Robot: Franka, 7 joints.
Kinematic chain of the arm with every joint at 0, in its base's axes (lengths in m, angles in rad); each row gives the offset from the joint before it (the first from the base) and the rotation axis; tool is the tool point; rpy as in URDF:
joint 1: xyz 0 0 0.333 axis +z
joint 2: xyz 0 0 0 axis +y
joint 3: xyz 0 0 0.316 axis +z
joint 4: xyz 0.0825 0 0 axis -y
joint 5: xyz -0.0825 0 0.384 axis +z
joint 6: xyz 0 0 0 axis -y
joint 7: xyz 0.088 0 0 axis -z
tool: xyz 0 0 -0.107 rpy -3.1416 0 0
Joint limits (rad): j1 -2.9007..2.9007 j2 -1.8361..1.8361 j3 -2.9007..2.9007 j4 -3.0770..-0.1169 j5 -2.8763..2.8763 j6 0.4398..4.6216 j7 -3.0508..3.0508
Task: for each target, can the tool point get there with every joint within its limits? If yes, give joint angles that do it. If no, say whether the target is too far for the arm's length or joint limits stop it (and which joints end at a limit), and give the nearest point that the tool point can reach.
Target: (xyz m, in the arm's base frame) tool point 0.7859 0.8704 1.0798
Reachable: no: too far | nearest point 0.4849 0.5371 0.7938 | short by 0.532 m
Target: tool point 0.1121 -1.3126 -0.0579
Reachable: no: too far | nearest point 0.0700 -0.8195 0.0890 | short by 0.516 m
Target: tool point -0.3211 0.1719 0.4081
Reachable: yes | joints 0.3961 0.3679 2.2250 -2.3185 0.1542 1.2605 0.6828
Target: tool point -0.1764 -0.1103 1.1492
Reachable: yes | joints -0.8382 -0.2093 -1.2482 -0.4593 1.5107 1.9844 0.4612
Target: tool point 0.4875 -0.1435 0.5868
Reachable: yes | joints 1.3610 -0.7681 -1.0726 -2.1714 -2.1597 1.1291 1.0170
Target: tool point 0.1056 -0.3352 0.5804
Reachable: yes | joints -2.4493 -1.4048 0.9022 -2.5956 -0.9738 2.3927 -0.8036
